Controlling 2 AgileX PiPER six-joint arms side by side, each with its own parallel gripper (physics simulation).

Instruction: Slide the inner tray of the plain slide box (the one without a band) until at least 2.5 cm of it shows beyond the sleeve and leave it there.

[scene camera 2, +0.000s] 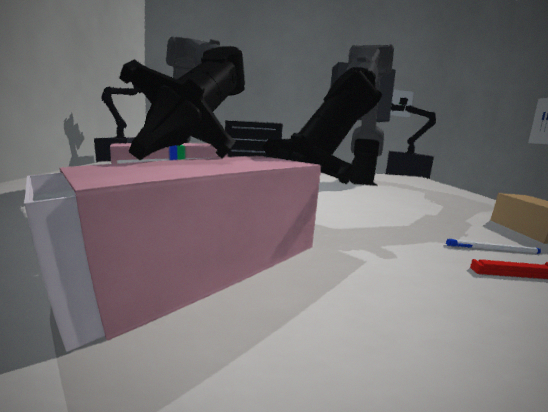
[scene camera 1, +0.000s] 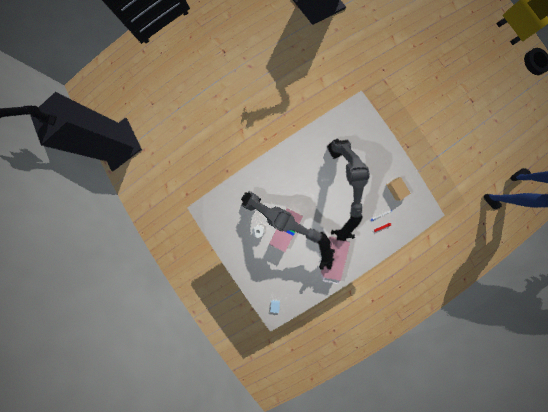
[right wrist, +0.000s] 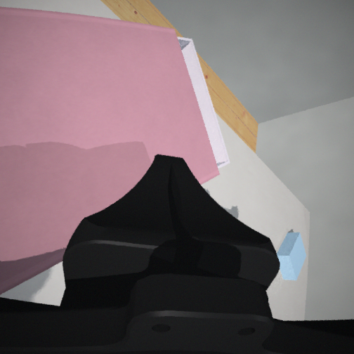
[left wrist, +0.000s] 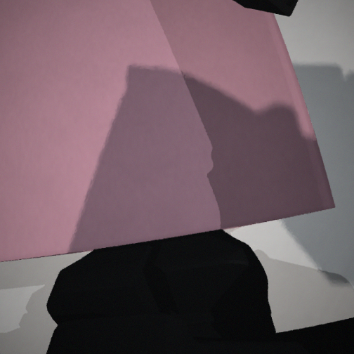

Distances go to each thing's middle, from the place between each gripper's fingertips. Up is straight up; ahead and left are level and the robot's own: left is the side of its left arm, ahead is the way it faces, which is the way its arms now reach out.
The light blue block [right wrist: 291, 254] is 80 mm ahead of my right hand, 420 mm to the right of it and 100 mm below it.
My left hand is 180 mm short of the light blue block, 550 mm to the left of it and 30 mm above it.
